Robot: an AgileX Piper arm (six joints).
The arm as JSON. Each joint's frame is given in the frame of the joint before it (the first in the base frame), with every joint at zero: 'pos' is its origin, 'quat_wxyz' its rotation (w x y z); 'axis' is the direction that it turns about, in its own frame. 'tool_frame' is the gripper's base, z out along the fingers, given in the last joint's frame.
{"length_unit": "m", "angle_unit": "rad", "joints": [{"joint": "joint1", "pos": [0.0, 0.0, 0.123], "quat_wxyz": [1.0, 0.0, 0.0, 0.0], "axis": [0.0, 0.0, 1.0]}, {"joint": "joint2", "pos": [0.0, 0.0, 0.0], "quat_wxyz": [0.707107, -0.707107, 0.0, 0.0], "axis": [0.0, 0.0, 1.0]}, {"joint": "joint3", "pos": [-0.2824, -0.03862, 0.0], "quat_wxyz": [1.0, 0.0, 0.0, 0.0], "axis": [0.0, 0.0, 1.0]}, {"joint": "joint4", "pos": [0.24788, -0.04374, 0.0], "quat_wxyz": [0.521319, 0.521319, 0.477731, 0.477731], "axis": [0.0, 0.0, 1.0]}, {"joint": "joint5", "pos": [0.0, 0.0, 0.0], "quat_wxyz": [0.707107, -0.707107, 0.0, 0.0], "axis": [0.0, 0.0, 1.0]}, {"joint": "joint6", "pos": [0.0, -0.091, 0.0], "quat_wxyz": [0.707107, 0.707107, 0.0, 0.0], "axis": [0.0, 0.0, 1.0]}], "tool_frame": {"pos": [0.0, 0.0, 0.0], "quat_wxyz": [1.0, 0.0, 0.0, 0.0]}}
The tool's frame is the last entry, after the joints.
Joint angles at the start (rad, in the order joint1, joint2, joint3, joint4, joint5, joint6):
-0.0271, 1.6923, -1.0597, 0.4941, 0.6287, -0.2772
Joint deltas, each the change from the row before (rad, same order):
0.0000, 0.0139, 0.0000, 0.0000, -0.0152, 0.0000
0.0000, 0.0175, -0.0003, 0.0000, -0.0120, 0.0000
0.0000, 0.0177, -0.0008, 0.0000, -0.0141, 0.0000
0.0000, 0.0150, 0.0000, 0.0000, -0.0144, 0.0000
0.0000, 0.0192, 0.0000, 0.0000, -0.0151, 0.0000
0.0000, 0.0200, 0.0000, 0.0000, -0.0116, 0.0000
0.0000, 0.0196, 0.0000, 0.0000, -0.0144, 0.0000
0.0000, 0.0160, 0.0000, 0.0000, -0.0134, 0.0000
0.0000, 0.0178, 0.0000, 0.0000, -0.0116, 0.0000
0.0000, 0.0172, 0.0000, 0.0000, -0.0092, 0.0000
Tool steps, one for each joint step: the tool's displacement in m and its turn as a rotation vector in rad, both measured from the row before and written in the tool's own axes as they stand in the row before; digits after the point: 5 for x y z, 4 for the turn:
-0.00049, -0.00183, 0.00454, 0.0060, -0.0014, 0.0038
0.00002, -0.00208, 0.00569, 0.0056, 0.0049, 0.0047
-0.00023, -0.00210, 0.00569, 0.0062, 0.0026, 0.0045
-0.00015, -0.00188, 0.00493, 0.0060, 0.0005, 0.0039
0.00020, -0.00231, 0.00632, 0.0069, 0.0038, 0.0049
0.00067, -0.00228, 0.00659, 0.0061, 0.0080, 0.0050
0.00047, -0.00229, 0.00647, 0.0069, 0.0049, 0.0048
0.00030, -0.00190, 0.00528, 0.0061, 0.0025, 0.0038
0.00071, -0.00201, 0.00588, 0.0060, 0.0059, 0.0041
0.00092, -0.00188, 0.00568, 0.0053, 0.0077, 0.0039

